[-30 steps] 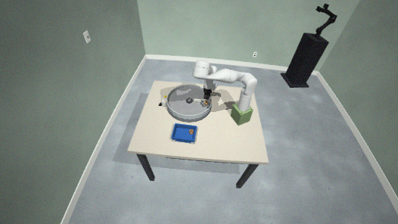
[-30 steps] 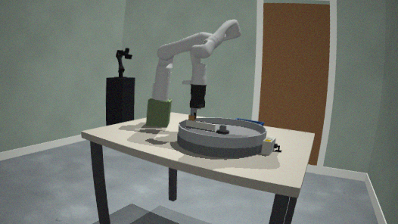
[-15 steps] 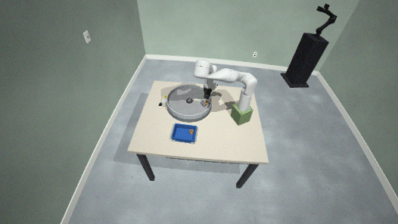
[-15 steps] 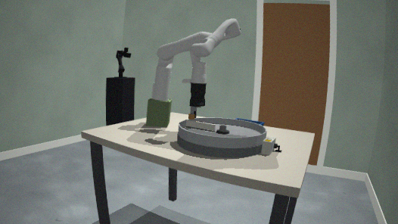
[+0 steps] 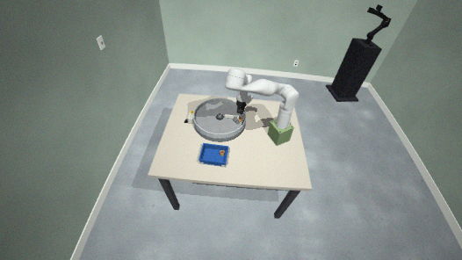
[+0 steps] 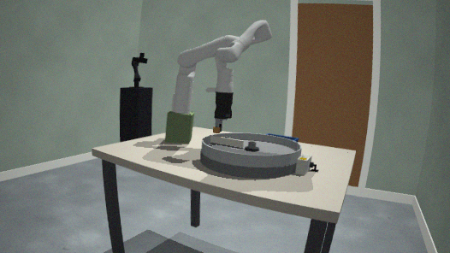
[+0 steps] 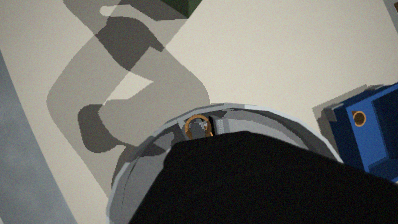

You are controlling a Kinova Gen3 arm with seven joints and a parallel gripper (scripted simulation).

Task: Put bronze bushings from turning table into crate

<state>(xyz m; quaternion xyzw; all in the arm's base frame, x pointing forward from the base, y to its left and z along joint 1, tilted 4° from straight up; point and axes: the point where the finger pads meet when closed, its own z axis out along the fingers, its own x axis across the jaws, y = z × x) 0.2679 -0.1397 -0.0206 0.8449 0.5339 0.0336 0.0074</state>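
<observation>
Right now my hand is 240 mm short of the blue crate, 280 mm to the right of it and 100 mm above it. Also, from my hand: grey turning table 180 mm ahead, 60 mm to the right, 70 mm below.
</observation>
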